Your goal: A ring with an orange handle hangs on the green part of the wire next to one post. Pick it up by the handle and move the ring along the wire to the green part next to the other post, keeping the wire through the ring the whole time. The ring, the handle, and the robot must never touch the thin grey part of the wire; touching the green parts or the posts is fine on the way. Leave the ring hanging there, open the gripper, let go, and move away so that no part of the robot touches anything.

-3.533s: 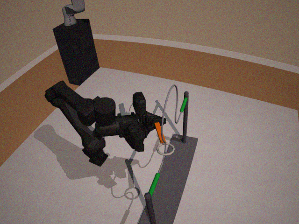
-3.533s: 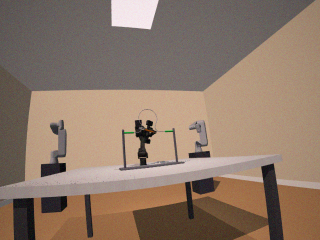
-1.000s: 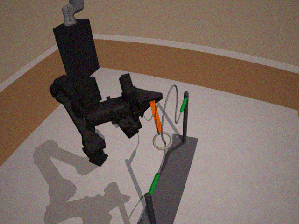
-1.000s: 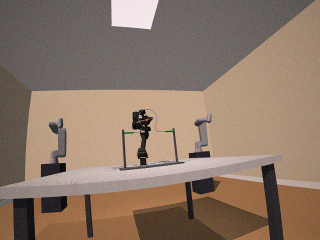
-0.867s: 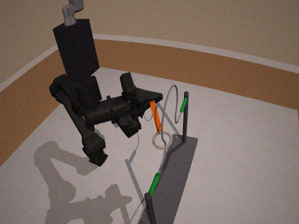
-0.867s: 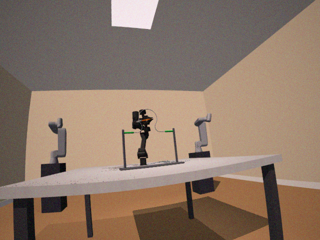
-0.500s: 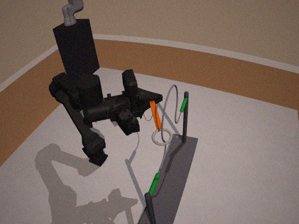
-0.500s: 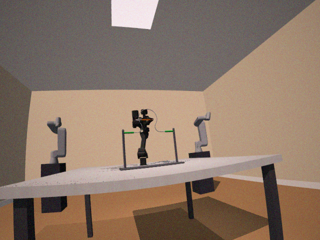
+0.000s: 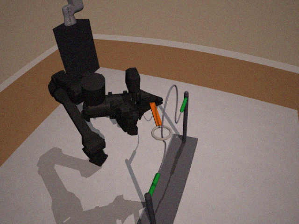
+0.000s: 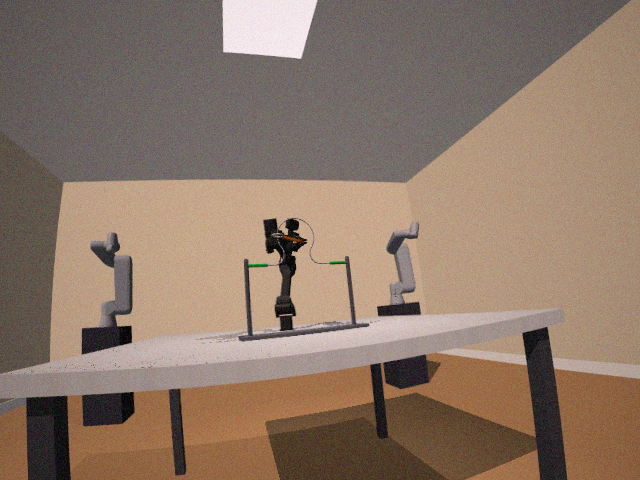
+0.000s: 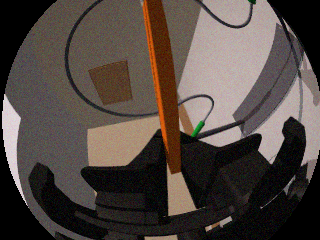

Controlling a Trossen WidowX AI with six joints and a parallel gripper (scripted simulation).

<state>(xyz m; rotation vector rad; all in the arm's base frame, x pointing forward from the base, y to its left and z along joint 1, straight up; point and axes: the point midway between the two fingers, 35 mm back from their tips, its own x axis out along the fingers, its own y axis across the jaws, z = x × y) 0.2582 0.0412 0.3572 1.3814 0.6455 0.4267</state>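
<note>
Now: the ring with orange handle 90 mm to the right of my gripper tip, 30 mm ahead of it and 10 mm above it.
</note>
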